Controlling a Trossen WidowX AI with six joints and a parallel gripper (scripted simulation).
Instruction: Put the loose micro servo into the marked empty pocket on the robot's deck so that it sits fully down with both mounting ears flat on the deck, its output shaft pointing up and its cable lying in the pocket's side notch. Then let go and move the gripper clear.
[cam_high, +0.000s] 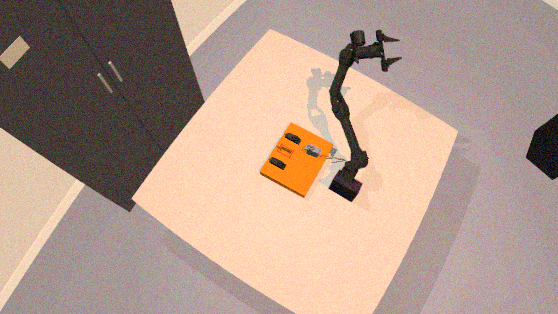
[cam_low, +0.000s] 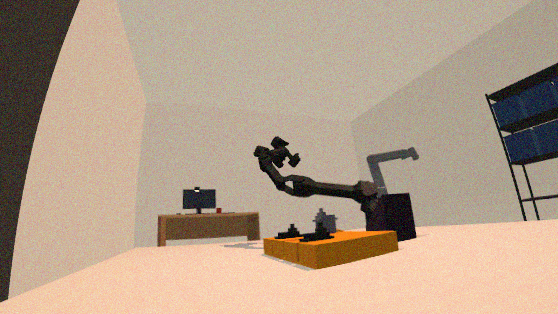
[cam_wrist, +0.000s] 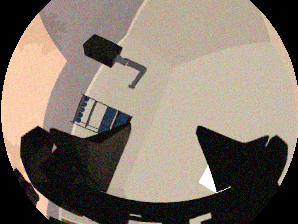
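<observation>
My gripper tip is 540 mm to the right of the orange deck, 460 mm above it and 90 mm short of it.
</observation>
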